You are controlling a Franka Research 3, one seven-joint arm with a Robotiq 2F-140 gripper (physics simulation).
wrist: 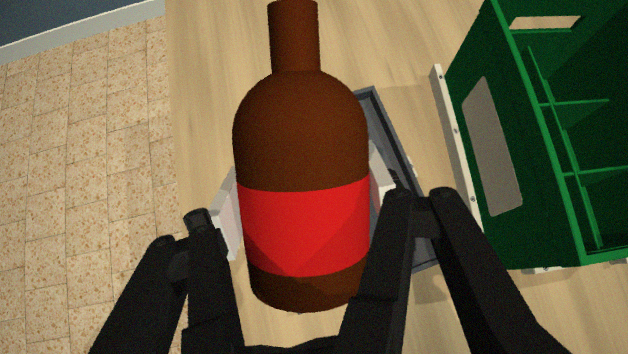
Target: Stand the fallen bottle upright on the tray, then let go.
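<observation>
The brown bottle [302, 145] with a red label band fills the middle of the wrist view, its neck toward the top of the picture and its base toward the gripper. My gripper [304, 171] is shut on the bottle, with one pale finger pad on each side of it near the label. The grey tray [397, 135] is partly hidden behind the bottle and the right finger; its right edge and a far corner show. The bottle appears raised above the tray and the table. How far its base is from the tray is hard to tell.
A green crate [550, 200] with inner dividers stands to the right of the tray, with a white strip [456, 132] along its near side. The light wooden table [210, 100] lies below. A tiled floor [90, 165] shows beyond the table's left edge, with a wall at the upper left.
</observation>
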